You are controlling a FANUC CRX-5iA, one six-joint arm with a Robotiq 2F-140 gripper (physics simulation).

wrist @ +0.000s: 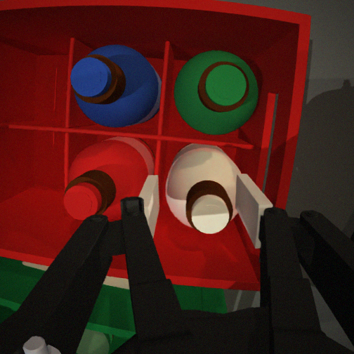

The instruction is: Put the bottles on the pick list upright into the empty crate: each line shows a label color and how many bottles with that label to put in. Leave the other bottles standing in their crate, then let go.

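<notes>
A red crate [303, 65] with dividers holds four bottles in the wrist view, each standing in its own compartment. A blue bottle [131, 87] is at the upper middle and a green bottle [225, 122] at the upper right. A red bottle [125, 167] is at the lower middle and a white bottle [200, 167] at the lower right. My gripper [197, 190] is partly open, with its white pads on either side of the white bottle, not gripping it. The pick list does not show. The labels are hardly visible from above.
The red crate's left compartments hold no bottles where they show. Part of a green crate [60, 292] lies below the red crate at the lower left, with a pale rounded thing [93, 342] partly hidden inside. A grey surface with shadows is at the right.
</notes>
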